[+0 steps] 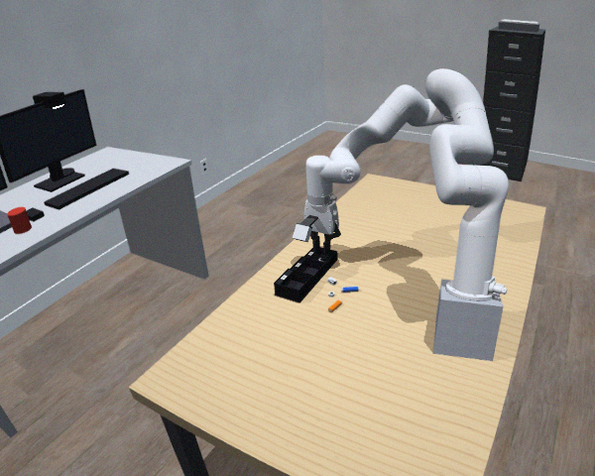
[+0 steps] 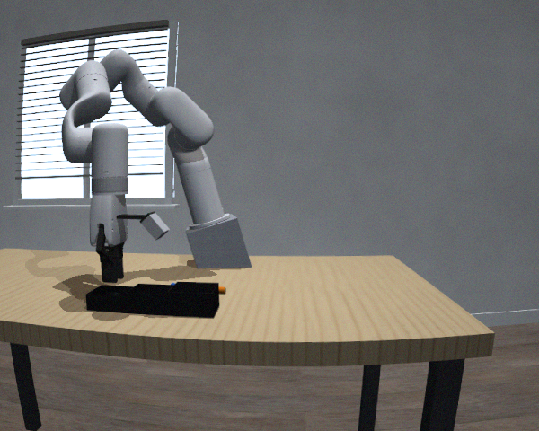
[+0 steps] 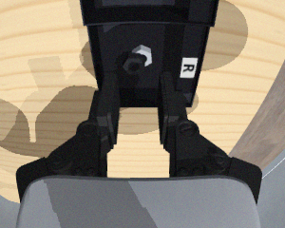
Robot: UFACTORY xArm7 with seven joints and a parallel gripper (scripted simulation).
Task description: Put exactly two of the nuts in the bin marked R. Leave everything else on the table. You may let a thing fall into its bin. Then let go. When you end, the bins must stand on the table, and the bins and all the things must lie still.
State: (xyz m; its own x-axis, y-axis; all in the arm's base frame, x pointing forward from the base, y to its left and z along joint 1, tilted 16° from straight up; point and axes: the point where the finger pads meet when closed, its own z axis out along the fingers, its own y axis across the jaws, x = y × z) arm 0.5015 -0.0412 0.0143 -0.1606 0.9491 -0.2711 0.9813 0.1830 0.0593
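Right now my hand is 5 cm above the small black piece. Round my hand: black bin 1 cm behind, 8 cm to the left, 5 cm below; then blue piece 15 cm behind, 7 cm to the left, 6 cm below; then orange piece 16 cm behind, 16 cm to the left, 6 cm below.
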